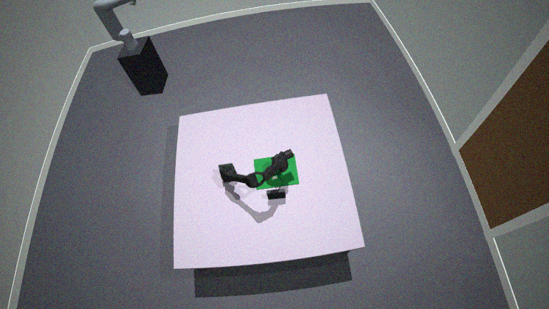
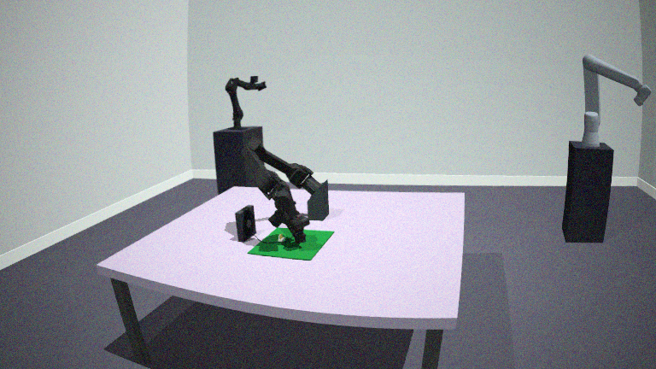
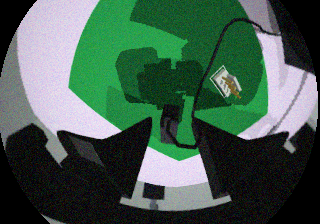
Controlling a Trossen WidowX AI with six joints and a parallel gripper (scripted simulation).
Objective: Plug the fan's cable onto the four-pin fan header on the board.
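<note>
Right now the dark plug is 1 cm behind my gripper tip and 1 cm to the left of it. From my gripper tip the other things lie so: four-pin header (1 cm behind, 7 cm to the right, 2 cm below); green board (2 cm to the right, 4 cm below); black fan (1 cm ahead, 21 cm to the right, 3 cm above).
</note>
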